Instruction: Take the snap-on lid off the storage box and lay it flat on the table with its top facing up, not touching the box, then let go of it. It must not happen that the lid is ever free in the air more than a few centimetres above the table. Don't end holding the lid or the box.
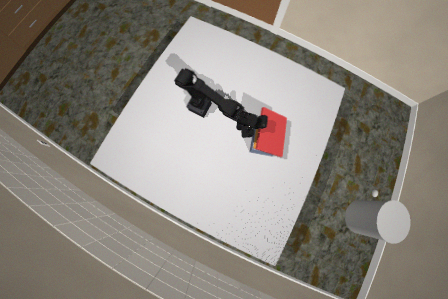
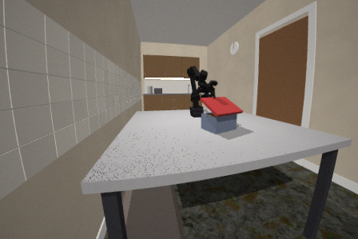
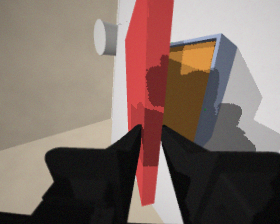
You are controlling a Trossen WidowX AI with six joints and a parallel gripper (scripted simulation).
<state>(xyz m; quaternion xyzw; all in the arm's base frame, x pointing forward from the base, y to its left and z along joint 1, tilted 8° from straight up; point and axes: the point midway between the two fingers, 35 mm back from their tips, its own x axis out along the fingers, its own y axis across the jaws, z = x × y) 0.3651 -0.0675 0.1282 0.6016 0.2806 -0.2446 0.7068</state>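
My hand is 10 cm short of the red lid, 6 cm above it and 1 cm to the right of it. Round my hand: storage box (17 cm below, 8 cm ahead, 1 cm to the left).
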